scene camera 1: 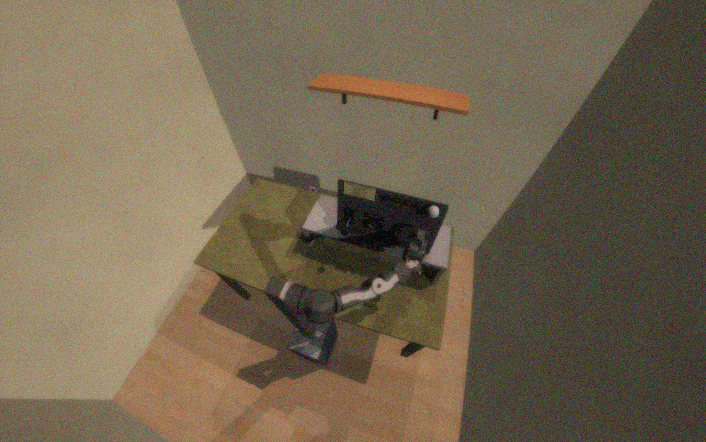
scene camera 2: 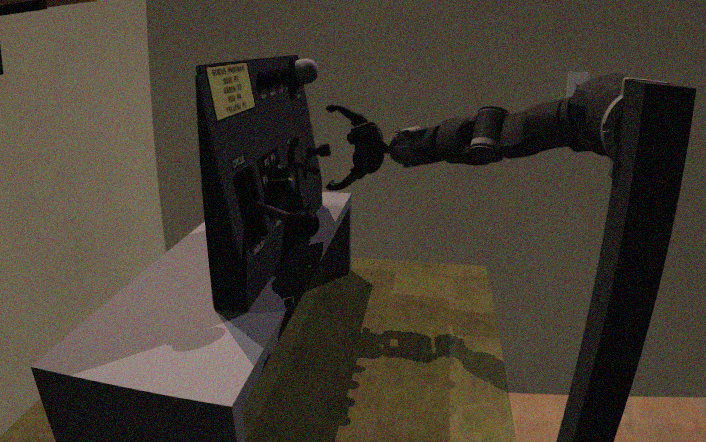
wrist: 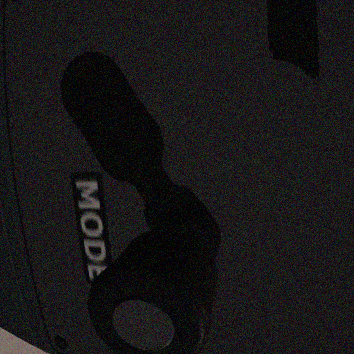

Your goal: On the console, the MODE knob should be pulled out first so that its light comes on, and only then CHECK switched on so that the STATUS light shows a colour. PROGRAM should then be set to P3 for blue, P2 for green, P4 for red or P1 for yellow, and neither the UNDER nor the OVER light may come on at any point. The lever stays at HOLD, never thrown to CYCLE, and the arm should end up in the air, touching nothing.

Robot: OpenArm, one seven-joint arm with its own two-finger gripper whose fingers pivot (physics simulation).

same spot on dark console: (wrist: 228,125) = (scene camera 1: 414,230)
same spot on dark post: (scene camera 1: 274,287) = (scene camera 2: 660,83)
